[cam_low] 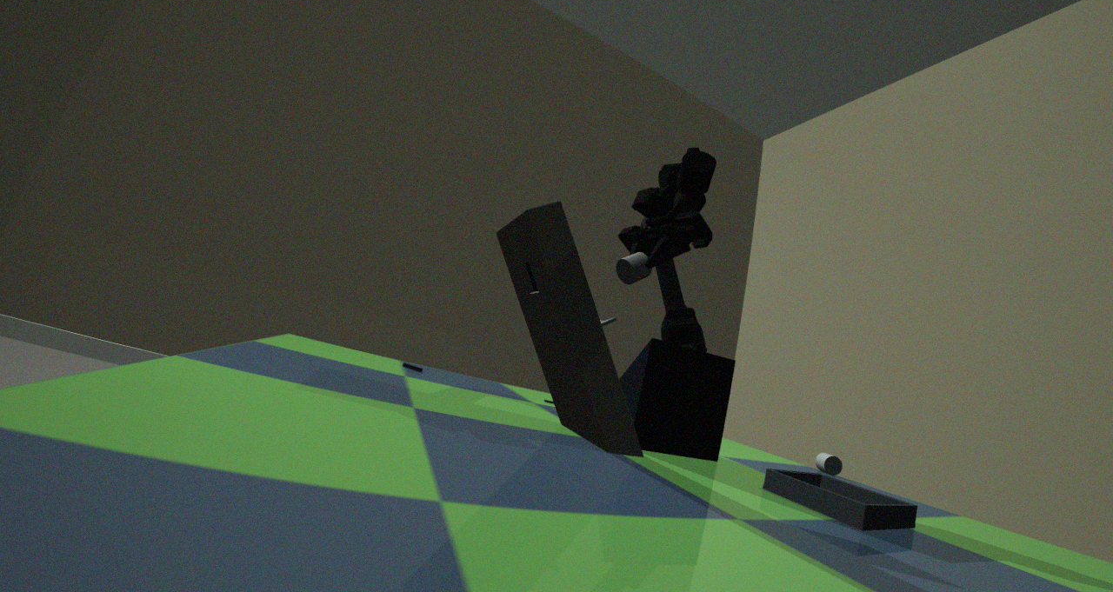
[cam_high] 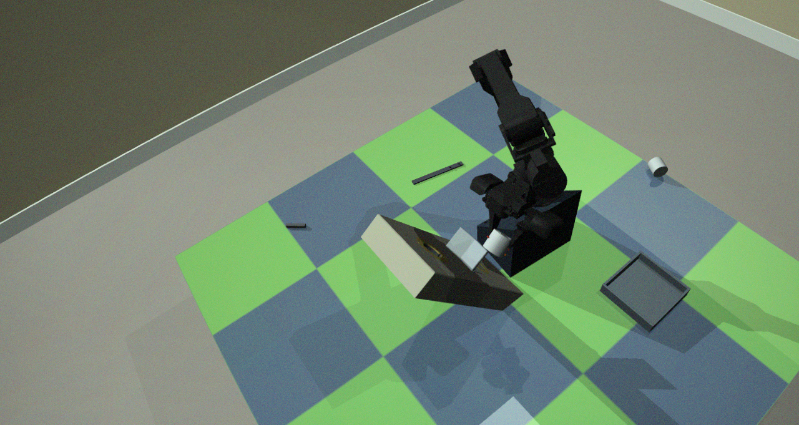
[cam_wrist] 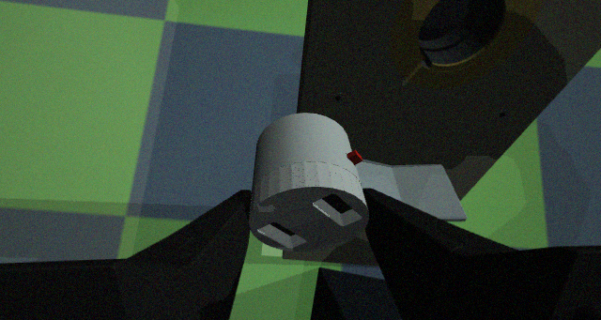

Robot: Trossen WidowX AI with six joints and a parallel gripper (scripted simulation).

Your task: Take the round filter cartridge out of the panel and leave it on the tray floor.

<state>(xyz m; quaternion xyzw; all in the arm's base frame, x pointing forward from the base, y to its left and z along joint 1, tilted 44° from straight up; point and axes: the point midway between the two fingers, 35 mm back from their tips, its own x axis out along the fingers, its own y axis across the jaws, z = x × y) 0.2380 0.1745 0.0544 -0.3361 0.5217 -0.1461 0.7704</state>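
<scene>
Right now the dark tray is 320 mm behind my gripper tip, 190 mm to the left of it and 290 mm below it. Round my gripper tip: pale grey flap 20 mm ahead, 80 mm to the right, 120 mm below; then short black piece 270 mm ahead, 570 mm to the right, 300 mm below; then grey round filter cartridge right at my gripper tip.
</scene>
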